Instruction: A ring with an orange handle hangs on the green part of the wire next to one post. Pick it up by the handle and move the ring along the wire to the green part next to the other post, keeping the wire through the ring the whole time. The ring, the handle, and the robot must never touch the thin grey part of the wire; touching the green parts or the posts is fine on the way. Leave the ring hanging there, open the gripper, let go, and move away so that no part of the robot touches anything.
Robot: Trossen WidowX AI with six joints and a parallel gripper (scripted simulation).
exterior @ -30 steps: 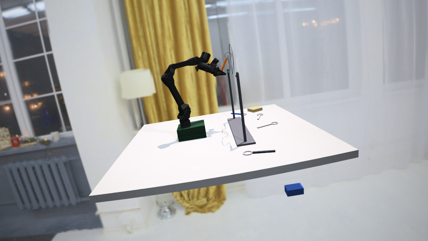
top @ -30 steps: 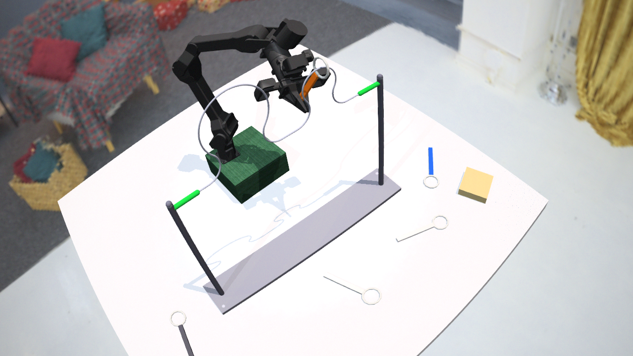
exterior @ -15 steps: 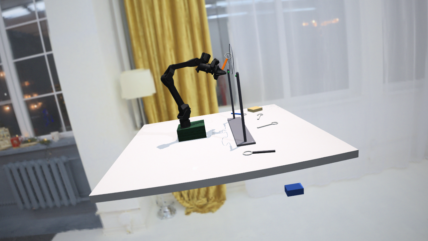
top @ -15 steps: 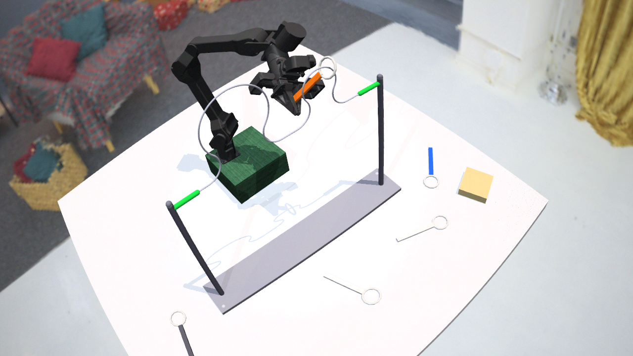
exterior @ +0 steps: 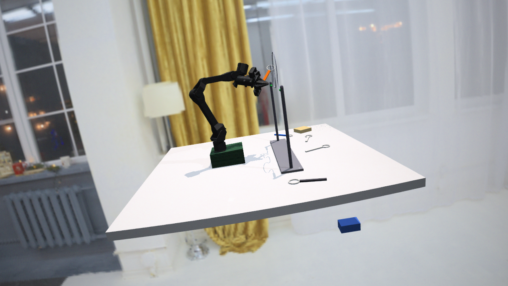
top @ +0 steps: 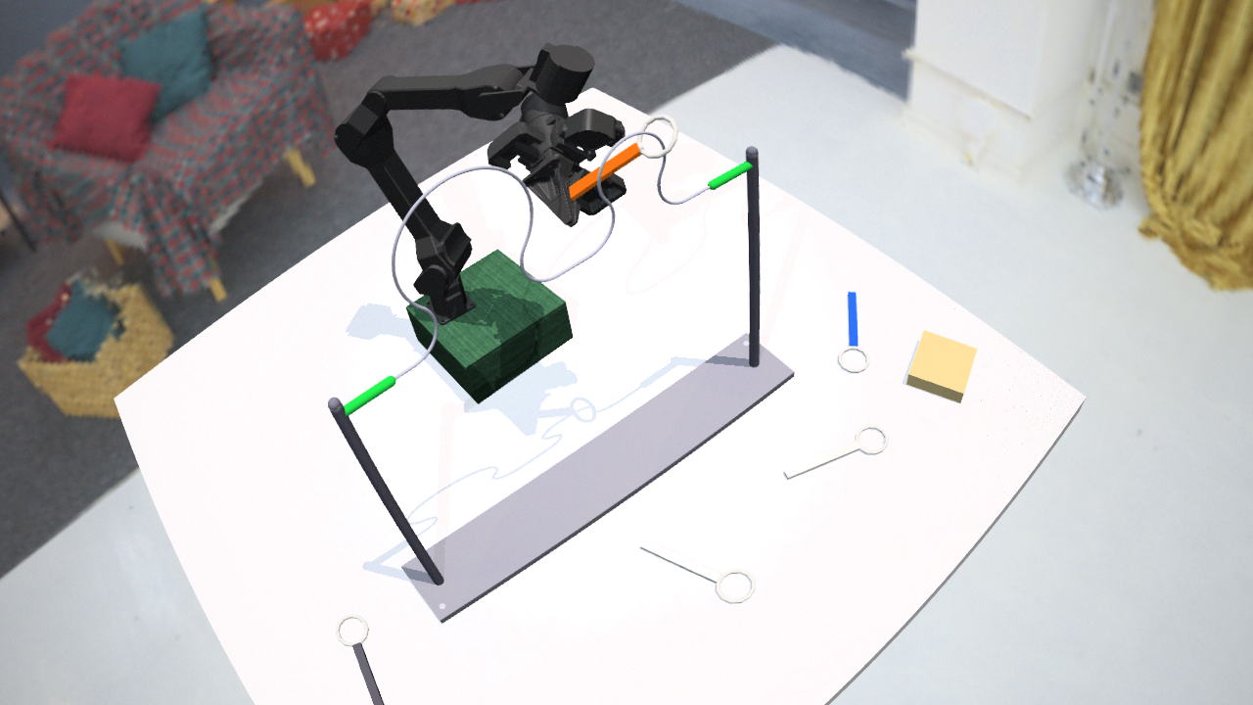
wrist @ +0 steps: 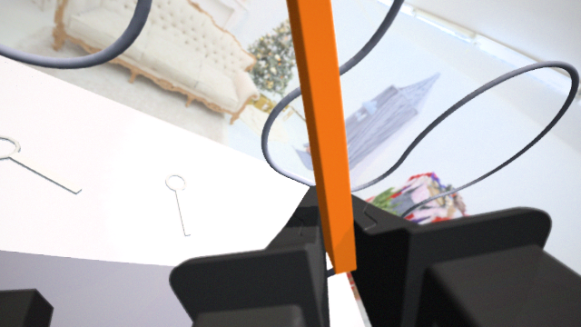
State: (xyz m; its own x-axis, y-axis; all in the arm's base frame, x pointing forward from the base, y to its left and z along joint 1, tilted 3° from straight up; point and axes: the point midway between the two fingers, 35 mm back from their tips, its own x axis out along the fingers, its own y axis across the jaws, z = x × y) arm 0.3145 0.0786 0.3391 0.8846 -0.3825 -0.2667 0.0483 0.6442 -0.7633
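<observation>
My gripper tip is now 8 cm to the right of the ring with orange handle, 6 cm below it and 1 cm short of it. Also, from my gripper tip: tan block: 48 cm to the left, 41 cm below, 23 cm ahead; ring with blue handle: 42 cm below, 41 cm to the left, 9 cm ahead.
</observation>
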